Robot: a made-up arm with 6 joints.
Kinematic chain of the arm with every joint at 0, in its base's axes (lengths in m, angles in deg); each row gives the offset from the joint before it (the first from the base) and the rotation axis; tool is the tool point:
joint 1: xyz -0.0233 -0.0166 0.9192 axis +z
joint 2: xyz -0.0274 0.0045 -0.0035 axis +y
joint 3: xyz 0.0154 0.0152 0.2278 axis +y
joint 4: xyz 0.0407 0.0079 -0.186 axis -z
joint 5: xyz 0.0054 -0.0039 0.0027 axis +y
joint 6: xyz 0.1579 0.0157 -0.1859 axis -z
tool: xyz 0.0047 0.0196 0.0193
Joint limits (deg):
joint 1: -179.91..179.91
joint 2: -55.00..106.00
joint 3: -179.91..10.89
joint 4: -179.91..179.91
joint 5: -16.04..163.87
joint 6: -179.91..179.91
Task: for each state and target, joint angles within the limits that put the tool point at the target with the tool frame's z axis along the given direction. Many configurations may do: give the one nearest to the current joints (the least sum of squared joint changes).
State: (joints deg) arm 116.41 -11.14 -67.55 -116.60 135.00 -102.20
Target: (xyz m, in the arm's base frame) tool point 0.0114 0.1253 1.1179 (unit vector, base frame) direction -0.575 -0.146 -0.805
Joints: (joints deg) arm 166.25 -16.88 -18.50 -97.98 163.67 -101.89
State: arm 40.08 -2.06 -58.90 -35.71 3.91 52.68
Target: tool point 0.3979 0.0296 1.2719 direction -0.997 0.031 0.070
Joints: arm -3.71 16.58 -86.70 -7.00 -15.99 55.80
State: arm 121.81 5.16 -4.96 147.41 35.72 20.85
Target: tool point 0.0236 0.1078 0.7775 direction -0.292 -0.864 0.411
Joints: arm 70.40 -15.62 -14.93 178.53 35.20 18.74
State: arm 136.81 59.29 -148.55 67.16 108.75 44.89
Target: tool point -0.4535 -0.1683 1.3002 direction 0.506 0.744 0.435
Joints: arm 179.32 41.84 -175.93 48.72 86.87 41.71
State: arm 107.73 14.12 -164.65 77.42 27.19 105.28
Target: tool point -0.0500 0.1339 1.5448 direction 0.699 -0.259 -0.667
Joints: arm 103.21 9.69 -165.76 80.32 39.06 103.67
